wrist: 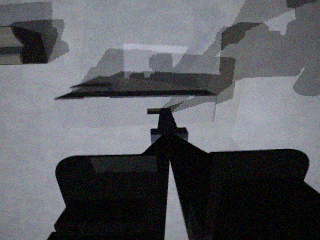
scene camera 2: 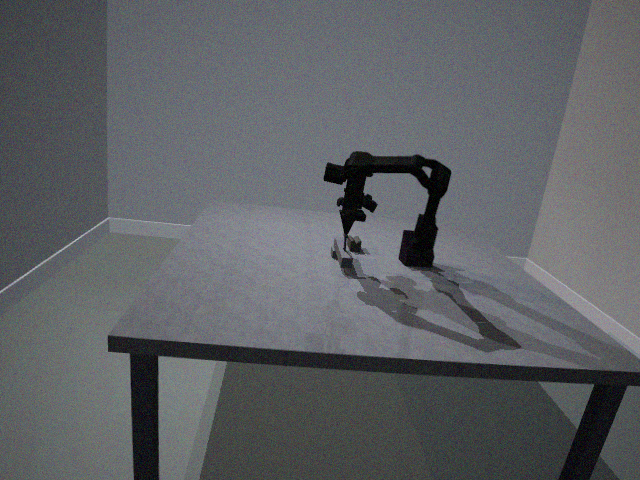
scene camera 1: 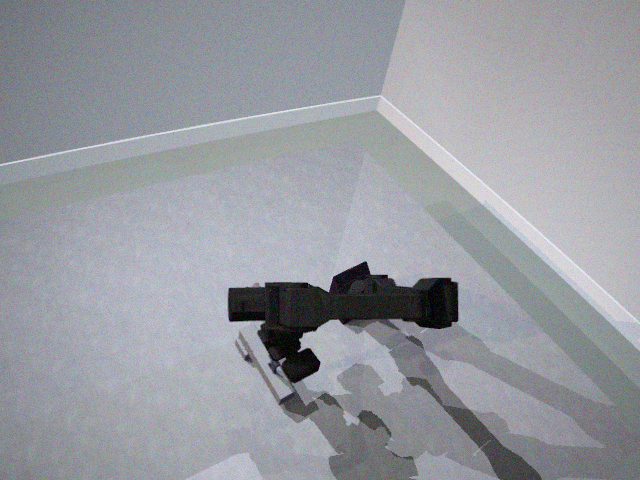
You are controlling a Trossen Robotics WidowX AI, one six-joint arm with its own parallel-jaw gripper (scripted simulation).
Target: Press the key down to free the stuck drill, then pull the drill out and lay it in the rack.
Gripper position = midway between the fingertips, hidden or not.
Observation:
In view: the gripper (scene camera 1: 274, 358).
The gripper shows as well in the wrist view (wrist: 168, 139) and in scene camera 2 (scene camera 2: 345, 233).

